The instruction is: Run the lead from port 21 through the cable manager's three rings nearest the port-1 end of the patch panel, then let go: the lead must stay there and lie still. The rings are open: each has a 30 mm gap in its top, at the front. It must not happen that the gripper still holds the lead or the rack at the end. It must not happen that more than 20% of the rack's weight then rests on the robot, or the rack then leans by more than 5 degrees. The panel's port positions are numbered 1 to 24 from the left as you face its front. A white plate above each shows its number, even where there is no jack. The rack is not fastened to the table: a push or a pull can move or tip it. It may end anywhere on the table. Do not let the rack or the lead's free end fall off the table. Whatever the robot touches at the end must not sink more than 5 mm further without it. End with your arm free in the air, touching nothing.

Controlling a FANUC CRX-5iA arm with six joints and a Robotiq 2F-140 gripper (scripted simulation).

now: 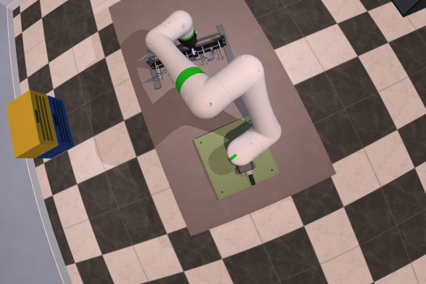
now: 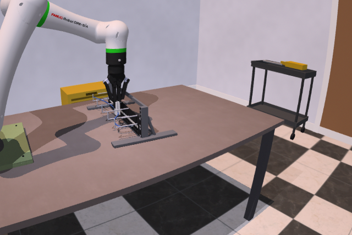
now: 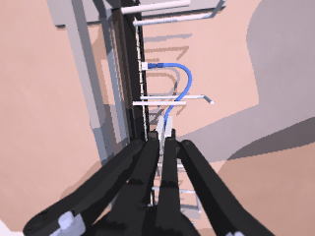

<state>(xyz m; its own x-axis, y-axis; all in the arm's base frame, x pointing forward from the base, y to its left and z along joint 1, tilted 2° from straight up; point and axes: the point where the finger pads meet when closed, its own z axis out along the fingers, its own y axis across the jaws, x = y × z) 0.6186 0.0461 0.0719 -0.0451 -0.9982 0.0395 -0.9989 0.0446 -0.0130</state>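
Now: hand 6 cm short of the black patch-panel rack, 5 cm to the right of it and 2 cm above it.
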